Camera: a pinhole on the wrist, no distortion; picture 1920 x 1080 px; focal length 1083.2 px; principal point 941.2 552.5 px. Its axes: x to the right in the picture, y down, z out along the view. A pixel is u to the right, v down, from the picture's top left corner.
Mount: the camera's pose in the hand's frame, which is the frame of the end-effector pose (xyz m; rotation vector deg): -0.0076 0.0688 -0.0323 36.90 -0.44 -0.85
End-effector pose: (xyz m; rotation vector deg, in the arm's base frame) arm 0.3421 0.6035 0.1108 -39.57 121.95 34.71
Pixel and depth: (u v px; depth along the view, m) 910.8 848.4 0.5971
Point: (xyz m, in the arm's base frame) 0.7560 0.8319 -0.2017
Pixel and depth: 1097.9 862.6 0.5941
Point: 0.6988 0.8098 -0.2844
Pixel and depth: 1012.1 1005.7 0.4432
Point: 0.5998 0.8316 -0.1580
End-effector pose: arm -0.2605 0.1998 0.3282 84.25 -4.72 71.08
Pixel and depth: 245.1 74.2 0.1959
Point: -0.2004 0.1089 0.1686
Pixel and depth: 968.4 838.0 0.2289
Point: -0.1325 0.0639 0.3512
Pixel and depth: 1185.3 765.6 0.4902
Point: 0.1401 -0.0081 0.3838
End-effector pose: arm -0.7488 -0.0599 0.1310 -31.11 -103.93 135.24
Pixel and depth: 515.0 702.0 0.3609
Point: -0.7191 -0.3378 0.3267
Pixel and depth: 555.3 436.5 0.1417
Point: -0.7215 -0.1359 0.1856
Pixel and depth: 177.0 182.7 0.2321
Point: -0.6392 -0.1728 0.3159
